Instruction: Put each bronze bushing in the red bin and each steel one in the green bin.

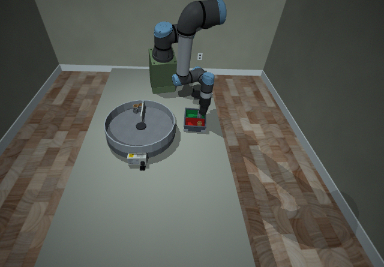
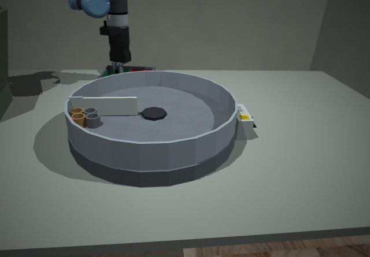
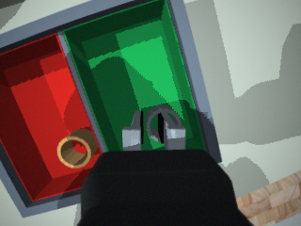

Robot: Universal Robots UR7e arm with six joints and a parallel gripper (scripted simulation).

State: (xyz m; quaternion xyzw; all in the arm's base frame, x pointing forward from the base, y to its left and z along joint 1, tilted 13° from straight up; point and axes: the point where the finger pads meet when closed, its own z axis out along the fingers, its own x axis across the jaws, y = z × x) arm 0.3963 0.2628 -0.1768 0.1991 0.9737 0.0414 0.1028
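Right now my hand is 4 cm short of the bin and 4 cm to the left of it. From my hand the other things lie so: turntable: 13 cm ahead, 39 cm to the right, 2 cm above.
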